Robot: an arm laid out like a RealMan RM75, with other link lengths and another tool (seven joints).
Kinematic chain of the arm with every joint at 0, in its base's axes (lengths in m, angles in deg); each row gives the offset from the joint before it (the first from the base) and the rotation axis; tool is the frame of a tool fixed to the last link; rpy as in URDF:
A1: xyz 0 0 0.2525 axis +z
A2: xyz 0 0 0 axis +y
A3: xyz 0 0 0.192 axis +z
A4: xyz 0 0 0 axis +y
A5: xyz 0 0 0.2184 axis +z
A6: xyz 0 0 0 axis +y
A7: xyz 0 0 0.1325 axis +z
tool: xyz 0.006 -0.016 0.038 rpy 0 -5.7 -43.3
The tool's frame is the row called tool.
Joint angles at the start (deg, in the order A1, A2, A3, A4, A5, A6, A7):
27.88 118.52 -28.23 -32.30 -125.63 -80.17 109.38
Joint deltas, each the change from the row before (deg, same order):
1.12 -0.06 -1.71 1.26 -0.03 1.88 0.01
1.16 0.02 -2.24 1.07 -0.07 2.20 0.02
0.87 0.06 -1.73 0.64 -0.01 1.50 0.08
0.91 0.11 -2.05 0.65 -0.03 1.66 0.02
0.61 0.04 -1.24 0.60 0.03 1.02 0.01
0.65 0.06 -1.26 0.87 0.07 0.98 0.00
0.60 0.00 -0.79 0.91 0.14 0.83 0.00
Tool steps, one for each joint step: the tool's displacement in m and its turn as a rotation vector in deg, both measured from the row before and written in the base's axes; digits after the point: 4 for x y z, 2 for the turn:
-0.0028 0.0041 -0.0071 -0.97 -1.15 0.48
-0.0028 0.0043 -0.0076 -1.10 -1.74 0.72
-0.0026 0.0032 -0.0054 -0.82 -1.28 0.67
-0.0027 0.0030 -0.0062 -0.96 -1.56 0.88
-0.0018 0.0015 -0.0042 -0.64 -0.85 0.49
-0.0020 0.0006 -0.0054 -0.83 -0.68 0.42
-0.0016 0.0006 -0.0043 -0.54 -0.36 0.17

